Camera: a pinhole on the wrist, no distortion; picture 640 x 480 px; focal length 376.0 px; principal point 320.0 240.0 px. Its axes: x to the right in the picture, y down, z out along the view. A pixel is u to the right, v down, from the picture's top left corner.
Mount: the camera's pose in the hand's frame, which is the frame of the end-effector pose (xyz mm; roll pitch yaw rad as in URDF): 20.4 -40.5 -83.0 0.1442 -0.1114 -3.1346
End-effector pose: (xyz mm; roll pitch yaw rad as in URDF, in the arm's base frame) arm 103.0 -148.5 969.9 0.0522 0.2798 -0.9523
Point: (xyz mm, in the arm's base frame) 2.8 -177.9 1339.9
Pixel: 508.9 331.2
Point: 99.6 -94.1 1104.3
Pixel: 557.8 145.9
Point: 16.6 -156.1 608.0
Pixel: behind the camera
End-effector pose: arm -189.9 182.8 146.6 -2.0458 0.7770 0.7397
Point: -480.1 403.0 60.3
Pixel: 369.0 318.4
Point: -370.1 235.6 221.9
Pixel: 620.2 328.6
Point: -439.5 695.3 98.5
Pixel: outside the picture
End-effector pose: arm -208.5 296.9 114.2 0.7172 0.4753 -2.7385
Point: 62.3 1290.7 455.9
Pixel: outside the picture
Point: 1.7 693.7 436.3
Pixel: outside the picture
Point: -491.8 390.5 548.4
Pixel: 372.0 159.6
